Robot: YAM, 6 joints.
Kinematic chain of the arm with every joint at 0, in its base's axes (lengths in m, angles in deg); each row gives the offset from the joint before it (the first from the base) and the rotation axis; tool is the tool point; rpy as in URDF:
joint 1: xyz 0 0 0.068 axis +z
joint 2: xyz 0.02 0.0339 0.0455 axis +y
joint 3: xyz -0.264 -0.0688 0 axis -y
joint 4: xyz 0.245 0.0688 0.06 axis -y
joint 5: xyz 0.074 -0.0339 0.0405 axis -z
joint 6: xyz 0.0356 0 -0.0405 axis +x
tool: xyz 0 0 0 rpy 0 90 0
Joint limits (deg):
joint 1: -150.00..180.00
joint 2: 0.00..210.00
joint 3: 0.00..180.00
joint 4: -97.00..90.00
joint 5: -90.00..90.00
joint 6: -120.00..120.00
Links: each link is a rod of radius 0.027 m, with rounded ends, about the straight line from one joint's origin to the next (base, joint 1, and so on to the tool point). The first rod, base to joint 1, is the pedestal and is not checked.
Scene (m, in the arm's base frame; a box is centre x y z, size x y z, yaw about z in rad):
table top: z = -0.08
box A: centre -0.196 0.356 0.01 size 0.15 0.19 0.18 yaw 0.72
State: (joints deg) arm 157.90 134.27 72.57 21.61 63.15 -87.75
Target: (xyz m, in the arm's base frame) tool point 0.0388 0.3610 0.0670
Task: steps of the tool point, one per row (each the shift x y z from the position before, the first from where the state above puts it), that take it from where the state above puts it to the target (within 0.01 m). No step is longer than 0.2 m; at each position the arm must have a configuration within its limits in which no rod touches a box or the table.
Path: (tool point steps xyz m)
1: 0.0027 0.0420 0.1327
2: 0.0439 0.0198 0.1371
3: 0.0792 -0.0125 0.1270
4: 0.1032 -0.0506 0.1025
5: -0.0107 0.1097 -0.1133
6: 0.0491 0.0766 -0.1310
7: 0.0835 0.0207 -0.1310
8: 0.0856 -0.0405 -0.1143

